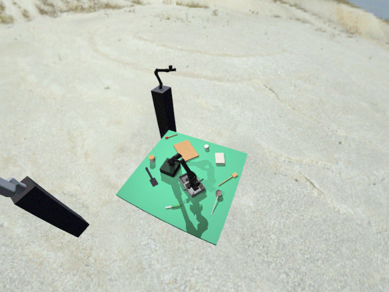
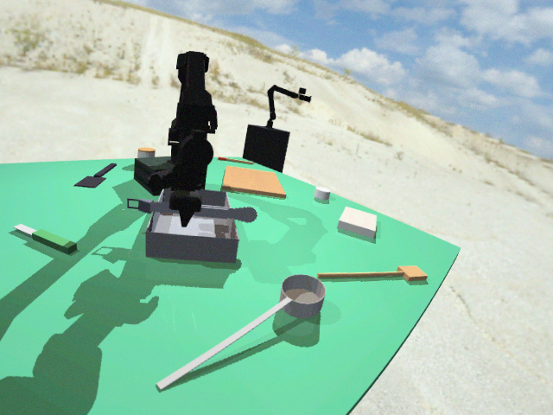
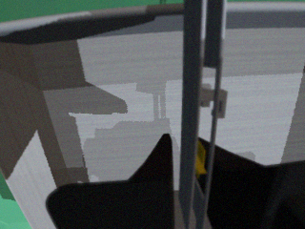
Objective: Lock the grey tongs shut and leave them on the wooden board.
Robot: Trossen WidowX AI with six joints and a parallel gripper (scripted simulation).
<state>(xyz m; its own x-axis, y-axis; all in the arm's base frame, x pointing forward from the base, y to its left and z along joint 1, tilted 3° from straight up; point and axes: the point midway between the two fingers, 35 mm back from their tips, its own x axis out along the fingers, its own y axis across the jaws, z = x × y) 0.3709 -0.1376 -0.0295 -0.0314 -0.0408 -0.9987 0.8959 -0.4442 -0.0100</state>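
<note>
Now: the grey roasting tin 40 mm to the left of my gripper tip and 30 mm behind it. Also, from my gripper tip: green-handled knife 310 mm to the right, 80 mm behind, 20 mm below; then yellow mark 40 mm above, 10 mm to the right, 10 mm behind; then black spatula 530 mm behind, 120 mm to the right, 30 mm below.
</note>
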